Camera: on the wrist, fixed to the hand. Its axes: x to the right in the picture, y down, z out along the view.
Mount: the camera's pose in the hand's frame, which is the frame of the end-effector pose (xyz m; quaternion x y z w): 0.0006 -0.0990 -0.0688 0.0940 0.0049 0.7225 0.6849
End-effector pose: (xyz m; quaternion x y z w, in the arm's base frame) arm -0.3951 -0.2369 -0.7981 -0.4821 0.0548 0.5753 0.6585
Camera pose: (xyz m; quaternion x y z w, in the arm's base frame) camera -0.2815 -0.2719 -0.7783 -0.2315 0.4432 0.8623 0.0804
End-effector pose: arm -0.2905 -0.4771 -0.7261 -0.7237 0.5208 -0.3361 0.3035
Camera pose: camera -0.2912 -0.4568 -0.6073 -0.0892 0.8495 -0.0634 0.5162
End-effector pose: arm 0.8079 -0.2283 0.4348 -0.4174 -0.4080 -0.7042 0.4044
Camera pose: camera 0.6999 -0.2575 0.3900 -0.5392 -0.0421 -0.1538 0.8270
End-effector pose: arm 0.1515 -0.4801 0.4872 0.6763 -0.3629 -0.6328 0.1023
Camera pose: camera 0.2512 -0.4317 0.4398 0.2137 -0.7962 -0.3221 0.4655
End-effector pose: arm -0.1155 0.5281 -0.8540 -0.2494 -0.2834 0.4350 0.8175
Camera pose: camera -0.0120 0.4683 -0.8383 -0.3009 0.0310 0.9140 0.2705
